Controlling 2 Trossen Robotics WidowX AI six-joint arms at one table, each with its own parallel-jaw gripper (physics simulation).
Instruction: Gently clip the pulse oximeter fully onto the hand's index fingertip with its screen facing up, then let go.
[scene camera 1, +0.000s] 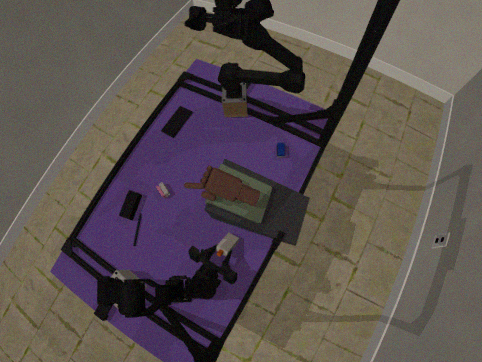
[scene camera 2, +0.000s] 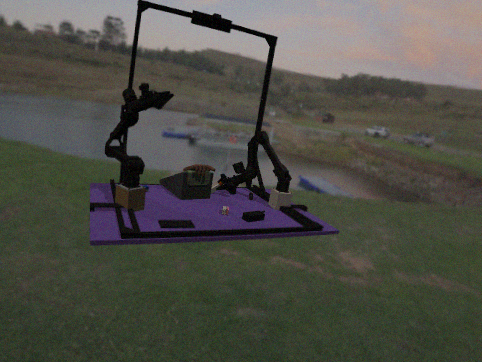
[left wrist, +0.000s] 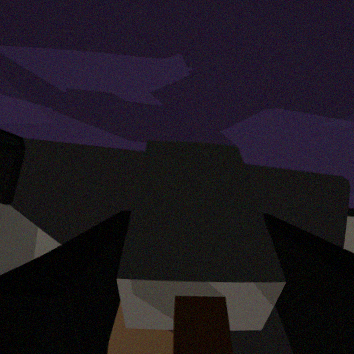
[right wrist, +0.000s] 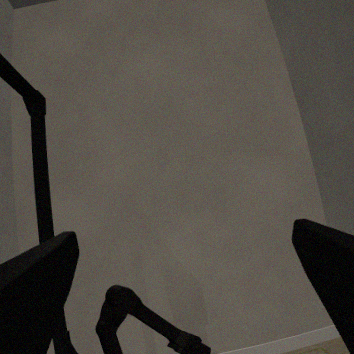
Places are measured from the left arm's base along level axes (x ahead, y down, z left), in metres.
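Pixels of known places: left gripper, between the fingertips: (scene camera 1: 226, 246) (scene camera 2: 215, 187) (left wrist: 194, 223); right gripper, between the fingertips: (scene camera 1: 198, 26) (scene camera 2: 171, 93) (right wrist: 186, 236); left arm's base, origin of its link: (scene camera 2: 282, 190); right arm's base, origin of its link: (scene camera 1: 234, 92) (scene camera 2: 131, 185).
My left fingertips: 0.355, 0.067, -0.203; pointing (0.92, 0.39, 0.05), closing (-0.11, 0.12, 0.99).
Ahead of a thing's pixels: the offset from my left fingertips to its top centre, as dx, dy, dz. "spot": to the spot under its first point.
The brown hand @[spot: +0.151, -0.154, +0.107] (scene camera 1: 222, 184) (scene camera 2: 200, 167) lies on a green pad on the dark wedge-shaped stand (scene camera 1: 292, 210) (scene camera 2: 195, 191). One finger (scene camera 1: 194, 185) sticks out to the left in scene camera 1. What I take for the pulse oximeter @[+0.003, -0.041, +0.001] (scene camera 1: 228, 242) (left wrist: 200, 250), a pale block with an orange part, is in my left gripper (scene camera 1: 224, 254) (scene camera 2: 221, 184) (left wrist: 194, 223), which is shut on it. They are low over the mat, beside the stand and apart from the hand. Its screen cannot be made out. My right gripper (scene camera 2: 170, 95) (right wrist: 186, 236) is open and empty, high above its base.
A pink-and-white item @[+0.025, +0.006, +0.342] (scene camera 1: 163, 190) (scene camera 2: 225, 210), a black box @[-0.106, +0.003, +0.414] (scene camera 1: 130, 205) (scene camera 2: 253, 216), a dark pen-like stick @[-0.159, +0.029, +0.330] (scene camera 1: 137, 230), a flat black slab @[+0.301, +0.030, +0.515] (scene camera 1: 177, 121) (scene camera 2: 176, 224) and a small blue item @[+0.436, +0.005, +0.055] (scene camera 1: 281, 149) lie on the purple mat. Black frame bars edge it.
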